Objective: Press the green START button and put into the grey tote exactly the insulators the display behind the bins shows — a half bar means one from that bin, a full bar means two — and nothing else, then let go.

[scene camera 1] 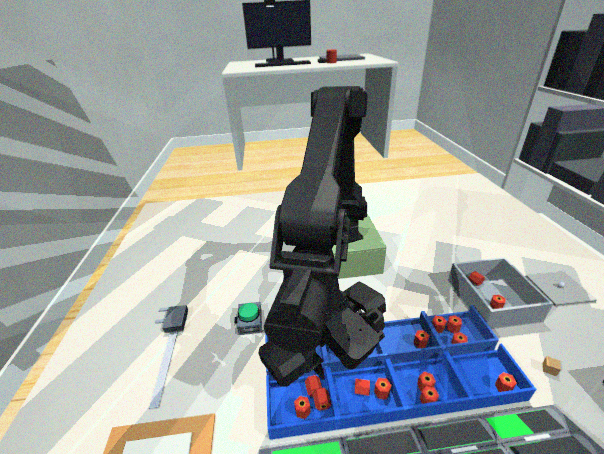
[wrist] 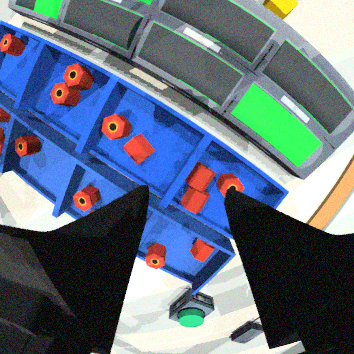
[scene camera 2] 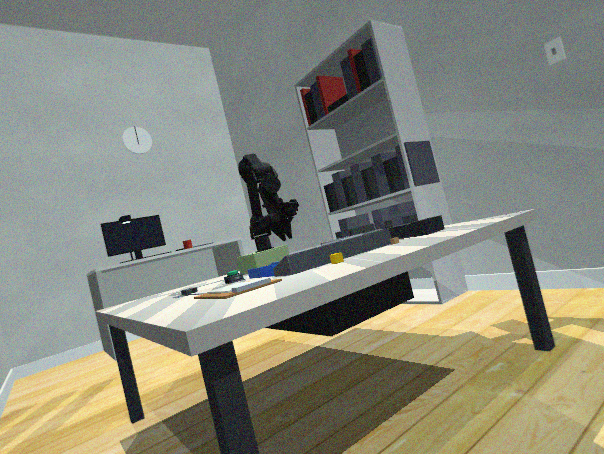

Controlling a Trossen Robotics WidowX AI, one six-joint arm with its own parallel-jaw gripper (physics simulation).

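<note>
My gripper is partly open and empty, above the end bins nearest the button. In the wrist view, three red insulators in the end bin beside the display show near and between its fingertips. The blue bins hold red insulators; the arm hides part of the bins in scene camera 1. The grey tote holds two insulators. The green button is untouched. The display shows a full green bar and a half bar; other parts are cut off.
The green base block is under the arm. The tote lid and a wooden block lie near the tote. A caliper and an orange-rimmed board are on the button side. A yellow cube lies behind the display.
</note>
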